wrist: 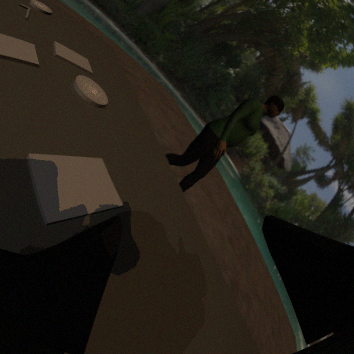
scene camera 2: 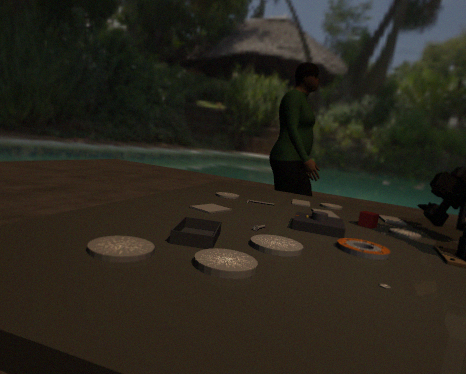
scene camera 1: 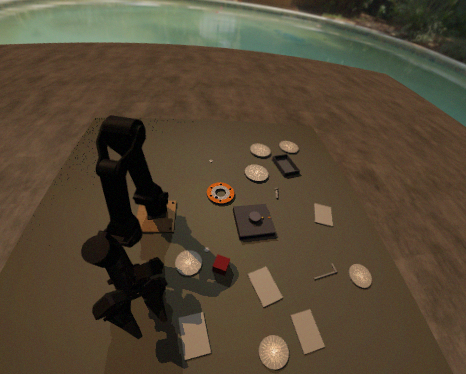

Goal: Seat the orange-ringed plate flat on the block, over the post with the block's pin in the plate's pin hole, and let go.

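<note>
The orange-ringed plate (scene camera 1: 229,199) (scene camera 2: 350,246) lies flat on the table beside the block, apart from it; its grey middle has a round hole. The dark square block (scene camera 1: 245,231) (scene camera 2: 320,227) lies flat, with a round post (scene camera 1: 255,217) (scene camera 2: 319,214) standing at its middle and a small orange pin mark beside the post. My gripper (scene camera 1: 153,327) (wrist: 194,224) is open and empty, above the near left part of the table and well away from plate and block. In scene camera 2, part of the gripper shows at the right edge.
A red cube (scene camera 1: 221,264) (scene camera 2: 368,219) and a pale disc (scene camera 1: 188,263) lie between gripper and block. A pale rectangular tile (scene camera 1: 196,340) (wrist: 85,182) lies near the gripper. A dark open tray (scene camera 1: 286,165) (scene camera 2: 195,233) stands beyond the block, near several pale discs. A person (scene camera 2: 295,135) (wrist: 225,130) stands beyond the table.
</note>
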